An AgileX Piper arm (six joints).
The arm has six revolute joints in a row. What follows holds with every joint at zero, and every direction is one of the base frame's. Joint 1 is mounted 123.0 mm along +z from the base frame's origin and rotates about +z. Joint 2 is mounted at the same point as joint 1 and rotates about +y. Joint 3 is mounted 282.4 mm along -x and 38.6 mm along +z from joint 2 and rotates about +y. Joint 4 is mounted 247.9 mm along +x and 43.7 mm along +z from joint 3 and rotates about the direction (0.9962, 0, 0.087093). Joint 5 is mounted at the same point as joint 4 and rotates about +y. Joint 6 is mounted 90.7 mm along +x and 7.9 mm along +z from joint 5 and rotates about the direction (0.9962, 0, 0.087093). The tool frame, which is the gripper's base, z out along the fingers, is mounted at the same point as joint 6; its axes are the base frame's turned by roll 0.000, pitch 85.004 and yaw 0.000 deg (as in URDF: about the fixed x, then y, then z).
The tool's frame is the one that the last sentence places.
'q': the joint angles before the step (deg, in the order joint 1, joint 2, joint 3, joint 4, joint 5, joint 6). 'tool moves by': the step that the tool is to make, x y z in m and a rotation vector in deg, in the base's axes. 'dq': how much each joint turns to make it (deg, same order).
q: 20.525, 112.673, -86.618, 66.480, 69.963, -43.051
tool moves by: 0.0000, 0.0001, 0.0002, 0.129, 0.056, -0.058
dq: 0.001, -0.008, 0.011, 0.150, -0.002, 0.006
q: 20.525, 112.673, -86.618, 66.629, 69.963, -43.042
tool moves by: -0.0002, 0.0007, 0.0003, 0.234, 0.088, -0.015
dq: 0.081, 0.010, -0.006, 0.269, -0.001, -0.004
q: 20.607, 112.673, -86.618, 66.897, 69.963, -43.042
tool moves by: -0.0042, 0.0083, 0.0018, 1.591, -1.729, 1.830
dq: 1.198, 0.008, -0.001, 1.438, -0.005, -2.524
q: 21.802, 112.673, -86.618, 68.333, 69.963, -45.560
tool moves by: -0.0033, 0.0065, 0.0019, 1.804, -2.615, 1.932
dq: 0.917, -0.008, 0.020, 1.485, 0.000, -3.550
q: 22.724, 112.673, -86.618, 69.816, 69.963, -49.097
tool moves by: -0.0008, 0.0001, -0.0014, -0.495, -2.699, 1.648
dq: 0.135, 0.006, -0.002, -1.048, 0.002, -2.619
